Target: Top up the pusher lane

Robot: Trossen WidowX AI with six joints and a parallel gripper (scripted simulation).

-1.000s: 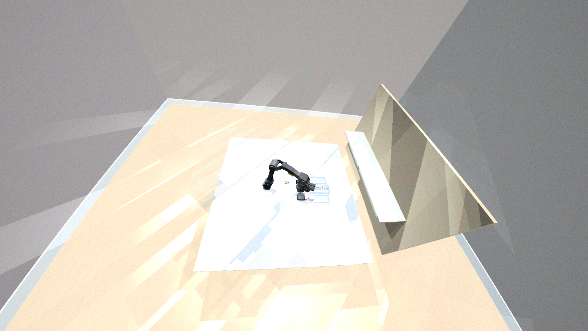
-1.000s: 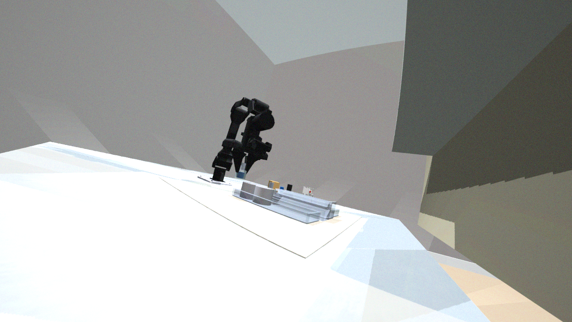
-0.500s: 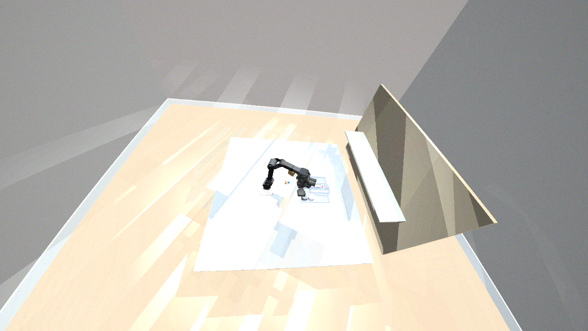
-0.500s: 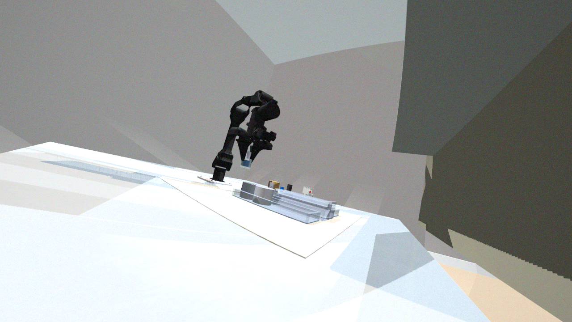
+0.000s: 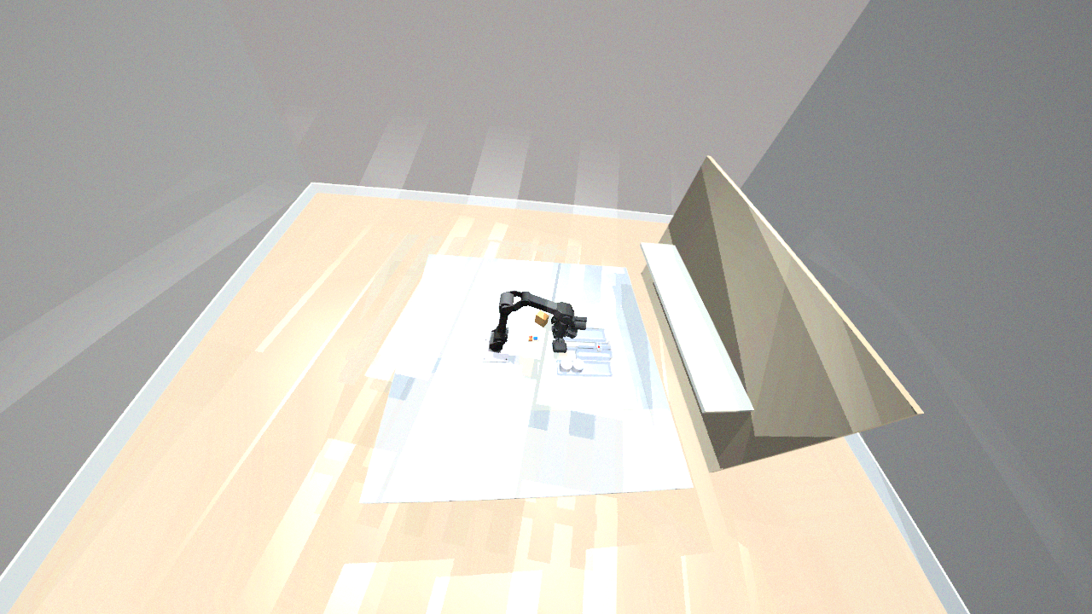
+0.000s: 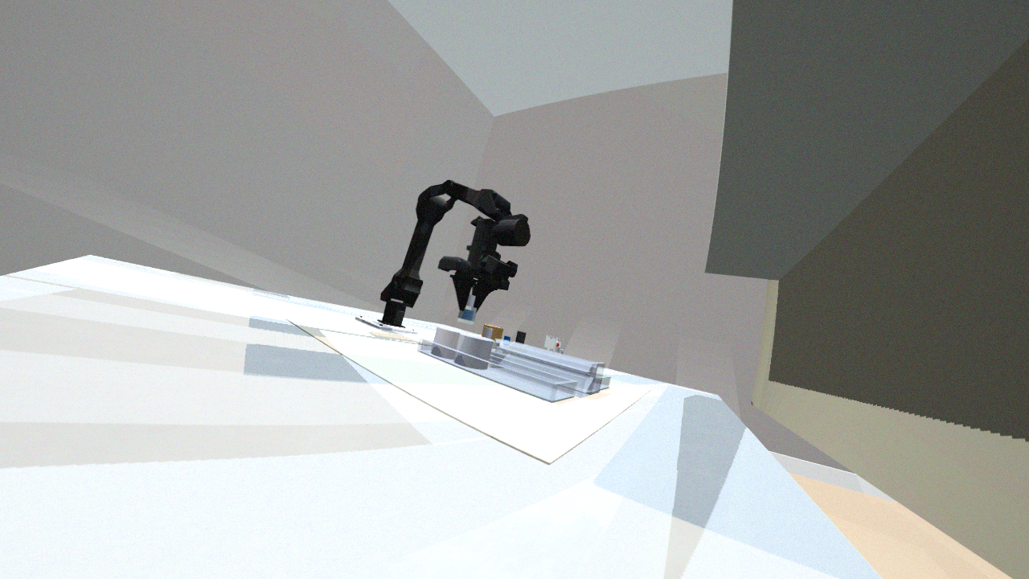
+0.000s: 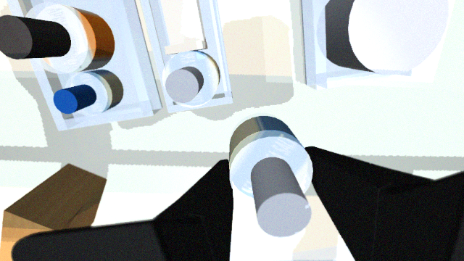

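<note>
The clear rack lies 180 mm ahead of my gripper tip, 40 mm to the left of it and 70 mm below it. The rest, counted from my gripper tip: brown box: 80 mm behind, 170 mm to the left, 60 mm below; white shelf: 540 mm ahead, 100 mm to the left, 280 mm above.
</note>
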